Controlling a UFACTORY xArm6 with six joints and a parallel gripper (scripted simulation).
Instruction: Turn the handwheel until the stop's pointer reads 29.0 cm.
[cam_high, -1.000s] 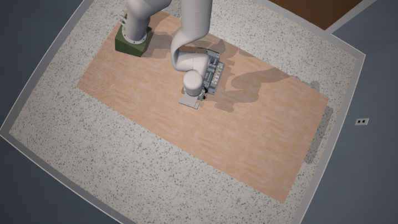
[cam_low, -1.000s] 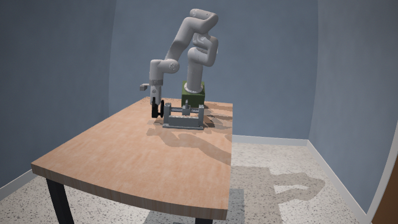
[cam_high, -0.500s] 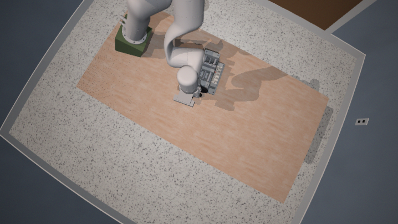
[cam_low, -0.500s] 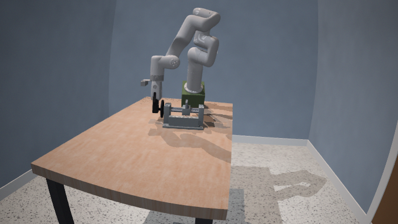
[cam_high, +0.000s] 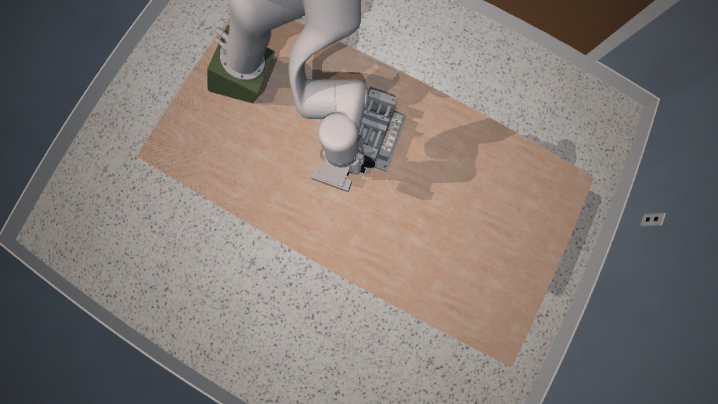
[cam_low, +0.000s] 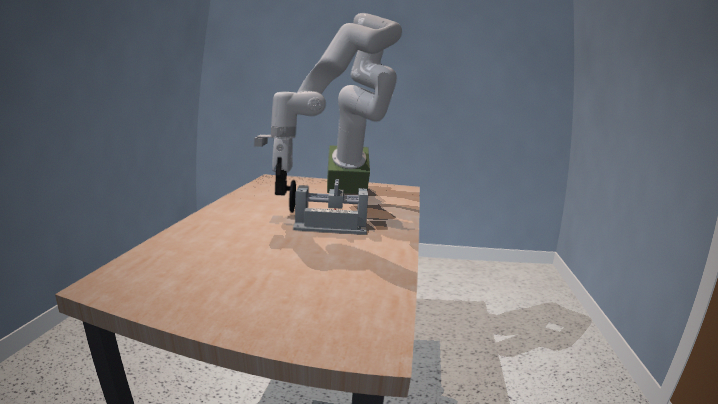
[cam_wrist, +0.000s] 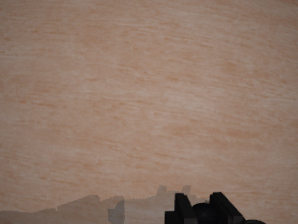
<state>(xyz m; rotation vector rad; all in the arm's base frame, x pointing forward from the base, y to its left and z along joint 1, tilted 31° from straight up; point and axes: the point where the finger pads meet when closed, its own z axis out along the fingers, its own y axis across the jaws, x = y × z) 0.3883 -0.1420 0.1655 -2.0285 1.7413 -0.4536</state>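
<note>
Right now my hand is 10 mm short of the stop carriage and 170 mm to the right of it. Round my hand: black handwheel (20 mm to the left, 10 mm below); then crank handle (10 mm to the left).
</note>
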